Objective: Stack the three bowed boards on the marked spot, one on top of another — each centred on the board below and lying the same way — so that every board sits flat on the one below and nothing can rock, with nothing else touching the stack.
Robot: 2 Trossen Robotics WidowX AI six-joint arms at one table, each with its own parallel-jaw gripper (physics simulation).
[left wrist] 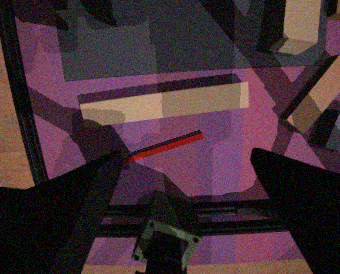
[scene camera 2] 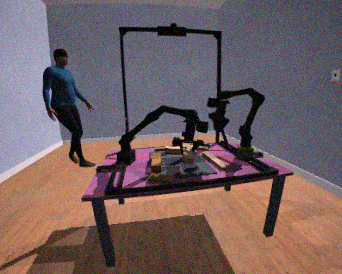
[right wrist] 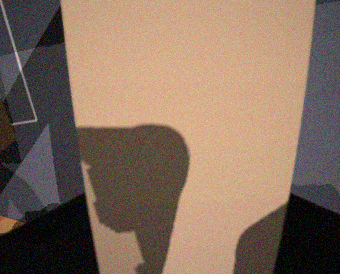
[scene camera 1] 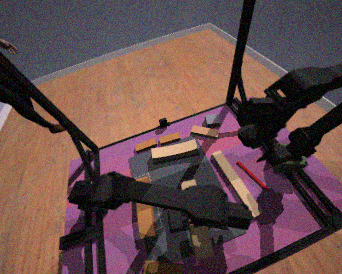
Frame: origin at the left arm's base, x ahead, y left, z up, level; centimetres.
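Where they show: left gripper, between the fingertips: (left wrist: 186, 155) (scene camera 2: 217, 130) (scene camera 1: 249, 150); right gripper, between the fingertips: (right wrist: 181, 188); left arm's base, origin of its link: (left wrist: 165, 249) (scene camera 2: 245, 146) (scene camera 1: 291, 153); right arm's base, origin of its link: (scene camera 2: 126, 151).
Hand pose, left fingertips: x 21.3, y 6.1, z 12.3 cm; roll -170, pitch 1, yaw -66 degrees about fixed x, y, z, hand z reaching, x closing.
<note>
Each offset is from my left fingertips to the top centre of the thing. "*": to the spot under its first point. Level surfaces: height alone.
My right gripper (scene camera 1: 197, 234) (scene camera 2: 188, 148) (right wrist: 181, 188) is shut on a light tan bowed board @[dz -7.0, dx +18.5, dy +20.7 cm] (scene camera 1: 188, 184) (scene camera 2: 188, 157) (right wrist: 182, 68) and holds it steeply tilted above the grey mat @[dz -20.9 cm] (scene camera 1: 143, 163) (scene camera 2: 208, 169). An orange bowed board @[dz -16.1, dx +39.9, dy +18.5 cm] (scene camera 1: 145, 217) (scene camera 2: 156, 160) lies inside the white marked outline @[* dz -20.9, dx +40.8, dy +5.0 cm] (scene camera 1: 150, 177) at the mat's left. Another light tan board @[dz -15.7, dx +29.6, dy -9.0 cm] (scene camera 1: 175, 150) (scene camera 2: 172, 149) lies across the mat's back edge. My left gripper (scene camera 1: 274, 159) (scene camera 2: 219, 122) (left wrist: 186, 155) is open and empty, high over the table's right side.
A long pale plank @[dz -19.3, dx +1.6, dy +4.0 cm] (scene camera 1: 236, 182) (left wrist: 163, 103) and a red stick @[dz -20.9, dx -6.7, dy +1.0 cm] (scene camera 1: 252, 175) (left wrist: 163, 147) lie right of the mat. Small orange blocks @[dz -19.2, dx +46.8, dy -12.8 cm] (scene camera 1: 146, 144) @[dz -19.3, dx +14.6, dy -22.6 cm] (scene camera 1: 205, 131), a grey block @[dz -17.9, dx +10.4, dy -30.2 cm] (scene camera 1: 212, 119) and a black cube (scene camera 1: 163, 122) sit at the back. A brown board @[dz -18.4, dx +28.8, dy +39.7 cm] (scene camera 2: 162, 178) lies at the front. A person (scene camera 2: 61, 103) stands beyond the table.
</note>
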